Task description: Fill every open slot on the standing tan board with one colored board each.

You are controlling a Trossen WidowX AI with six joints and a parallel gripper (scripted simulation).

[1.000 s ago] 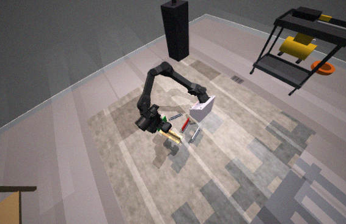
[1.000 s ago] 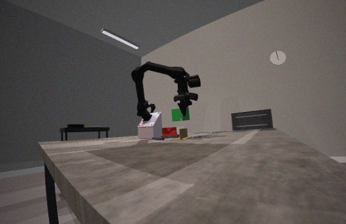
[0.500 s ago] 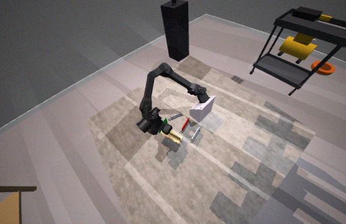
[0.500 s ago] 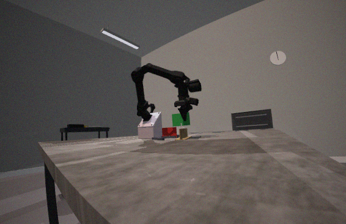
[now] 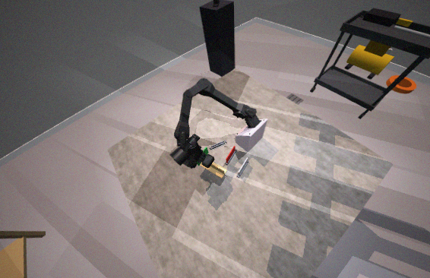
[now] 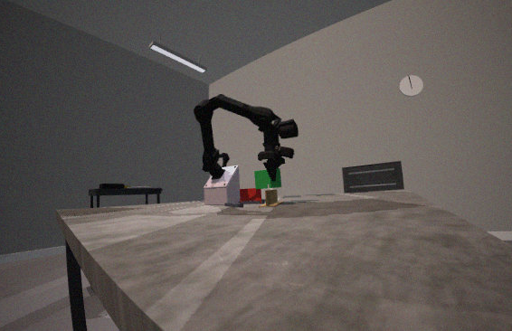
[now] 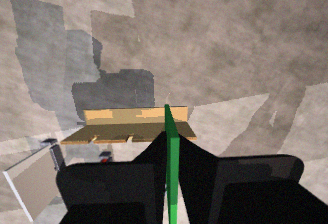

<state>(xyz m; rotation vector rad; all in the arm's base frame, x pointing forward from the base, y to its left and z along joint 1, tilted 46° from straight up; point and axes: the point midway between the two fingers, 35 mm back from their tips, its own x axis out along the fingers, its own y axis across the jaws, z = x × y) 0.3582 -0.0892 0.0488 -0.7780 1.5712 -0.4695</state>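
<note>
Right now my gripper tip is 160 mm past the red board, 80 mm to the right of it and 70 mm above it. The rest, counted from my gripper tip: tan board 60 mm below, 40 mm to the left, 30 mm behind; green board 20 mm behind, 10 mm to the right; grey-white board 190 mm to the left, 150 mm behind, 70 mm below.
</note>
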